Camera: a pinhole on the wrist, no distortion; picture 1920 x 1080 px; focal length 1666.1 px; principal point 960.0 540.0 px. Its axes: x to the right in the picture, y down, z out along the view. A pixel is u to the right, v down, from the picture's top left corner.
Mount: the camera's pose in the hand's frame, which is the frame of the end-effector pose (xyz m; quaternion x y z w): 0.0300 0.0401 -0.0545 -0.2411 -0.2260 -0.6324 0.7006
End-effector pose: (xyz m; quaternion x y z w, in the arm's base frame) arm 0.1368 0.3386 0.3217 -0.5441 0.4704 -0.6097 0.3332
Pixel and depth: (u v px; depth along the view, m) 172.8 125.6 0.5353
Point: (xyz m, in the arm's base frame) 0.3112 0.2285 -0.2560
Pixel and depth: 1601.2 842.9 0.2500
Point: 0.3022 0.1798 0.2264
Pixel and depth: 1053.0 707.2 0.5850
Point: 0.4907 0.0432 -0.0231
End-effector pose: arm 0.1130 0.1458 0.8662 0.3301 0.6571 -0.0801 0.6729
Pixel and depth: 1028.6 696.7 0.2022
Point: 0.2958 0.2261 0.8677
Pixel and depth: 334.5 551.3 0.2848
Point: 0.3627 0.3274 0.9430
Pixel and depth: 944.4 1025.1 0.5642
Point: 0.6695 0.3159 0.8000
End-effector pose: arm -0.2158 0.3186 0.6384 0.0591 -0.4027 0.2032 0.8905
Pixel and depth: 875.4 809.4 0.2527
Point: -0.3550 0.4959 0.7642
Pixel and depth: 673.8 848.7 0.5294
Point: -0.5394 0.6829 0.8946
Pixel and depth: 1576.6 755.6 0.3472
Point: -0.4363 0.4118 0.8876
